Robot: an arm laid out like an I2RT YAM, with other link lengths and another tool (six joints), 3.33 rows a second.
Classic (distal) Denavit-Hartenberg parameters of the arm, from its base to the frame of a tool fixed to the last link. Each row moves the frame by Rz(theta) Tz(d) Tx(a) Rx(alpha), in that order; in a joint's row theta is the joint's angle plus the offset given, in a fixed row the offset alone. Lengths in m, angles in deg.
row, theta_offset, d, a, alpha
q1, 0, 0.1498, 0.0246, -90
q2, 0, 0, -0.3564, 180
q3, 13.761, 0, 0.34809, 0
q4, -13.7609, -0.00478, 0.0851, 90
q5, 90, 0.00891, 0, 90
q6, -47, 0.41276, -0.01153, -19.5
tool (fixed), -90, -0.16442, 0, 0
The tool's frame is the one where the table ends.
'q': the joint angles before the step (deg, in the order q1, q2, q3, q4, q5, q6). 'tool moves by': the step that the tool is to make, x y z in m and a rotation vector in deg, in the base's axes. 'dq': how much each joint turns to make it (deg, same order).
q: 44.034 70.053 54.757 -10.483 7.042 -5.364
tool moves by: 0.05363 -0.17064 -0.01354 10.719 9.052 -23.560
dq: -17.977 -10.519 -7.378 -6.075 -1.319 15.030
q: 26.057 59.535 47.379 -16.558 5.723 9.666
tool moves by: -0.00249 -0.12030 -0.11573 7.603 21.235 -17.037
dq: -16.946 1.736 -4.407 -12.140 -8.100 10.888
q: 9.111 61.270 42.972 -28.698 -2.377 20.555
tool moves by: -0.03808 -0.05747 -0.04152 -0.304 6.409 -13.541
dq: -1.378 -4.729 -4.519 -6.832 7.292 9.758
